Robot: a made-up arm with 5 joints.
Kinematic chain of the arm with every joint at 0, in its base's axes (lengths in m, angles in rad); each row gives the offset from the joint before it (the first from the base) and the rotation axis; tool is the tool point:
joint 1: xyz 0 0 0.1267 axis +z
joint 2: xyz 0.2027 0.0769 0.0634 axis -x
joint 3: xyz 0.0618 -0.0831 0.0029 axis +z
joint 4: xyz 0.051 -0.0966 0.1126 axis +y
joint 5: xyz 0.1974 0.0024 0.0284 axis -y
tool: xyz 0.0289 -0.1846 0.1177
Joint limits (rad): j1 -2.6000..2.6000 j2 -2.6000..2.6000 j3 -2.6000..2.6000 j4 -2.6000..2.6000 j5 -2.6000..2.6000
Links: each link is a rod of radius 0.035 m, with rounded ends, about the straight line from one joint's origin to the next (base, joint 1, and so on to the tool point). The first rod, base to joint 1, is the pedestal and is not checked.
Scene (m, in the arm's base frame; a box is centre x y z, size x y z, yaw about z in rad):
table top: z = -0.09
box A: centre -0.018 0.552 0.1 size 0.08 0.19 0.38 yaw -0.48
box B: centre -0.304 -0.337 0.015 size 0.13 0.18 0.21 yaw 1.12
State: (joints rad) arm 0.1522 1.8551 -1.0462 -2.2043 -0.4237
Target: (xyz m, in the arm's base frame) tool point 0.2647 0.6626 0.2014
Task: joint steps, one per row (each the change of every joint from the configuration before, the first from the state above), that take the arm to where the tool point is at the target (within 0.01 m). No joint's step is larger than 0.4 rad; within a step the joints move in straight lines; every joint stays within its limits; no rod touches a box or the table.
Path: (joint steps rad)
1: -0.1601 -0.1277 0.2775 0.1893 0.3837
2: -0.1602 -0.1276 0.2776 0.1893 0.3836
3: -0.1601 -0.1277 0.2775 0.1893 0.3837
4: -0.1602 -0.1277 0.2776 0.1893 0.3836
5: -0.1601 -0.1277 0.2775 0.1893 0.3837
6: 0.0999 0.1504 -0.0801 0.0102 -0.3458
7: 0.0998 0.1504 -0.0801 0.0102 -0.3458
8: 0.0999 0.1504 -0.0801 0.0103 -0.3458
9: 0.0999 0.1504 -0.0802 0.0102 -0.3457
10: 0.0999 0.1504 -0.0801 0.0103 -0.3458
11: 0.0999 0.1503 -0.0801 0.0102 -0.3458
12: 0.0998 0.1504 -0.0801 0.0102 -0.3458

